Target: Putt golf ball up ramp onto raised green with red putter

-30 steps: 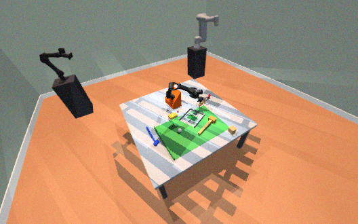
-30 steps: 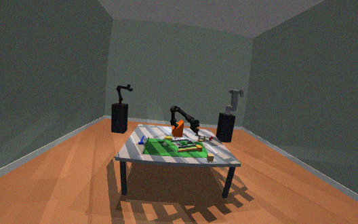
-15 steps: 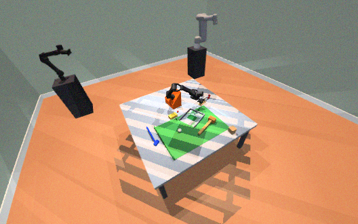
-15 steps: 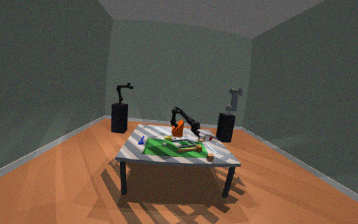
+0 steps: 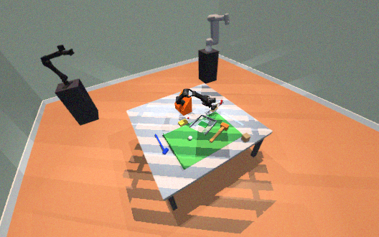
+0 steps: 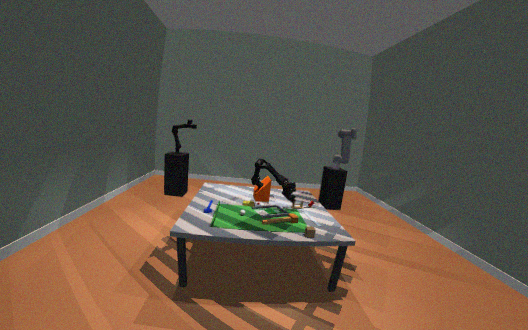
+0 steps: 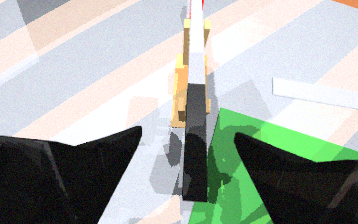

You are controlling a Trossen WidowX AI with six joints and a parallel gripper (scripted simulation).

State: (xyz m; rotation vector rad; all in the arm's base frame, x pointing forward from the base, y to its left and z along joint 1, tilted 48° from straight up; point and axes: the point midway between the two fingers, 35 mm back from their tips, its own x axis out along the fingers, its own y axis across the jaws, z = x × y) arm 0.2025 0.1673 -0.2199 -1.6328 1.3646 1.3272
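My gripper tip is now 3 cm past the red putter and 10 cm to the right of it. The rest, counted from my gripper tip: yellow block (1 cm ahead, 40 cm to the right, 4 cm below); then green mat (29 cm ahead, 30 cm to the right, 6 cm below); then white golf ball (27 cm ahead, 45 cm to the right, 4 cm below).
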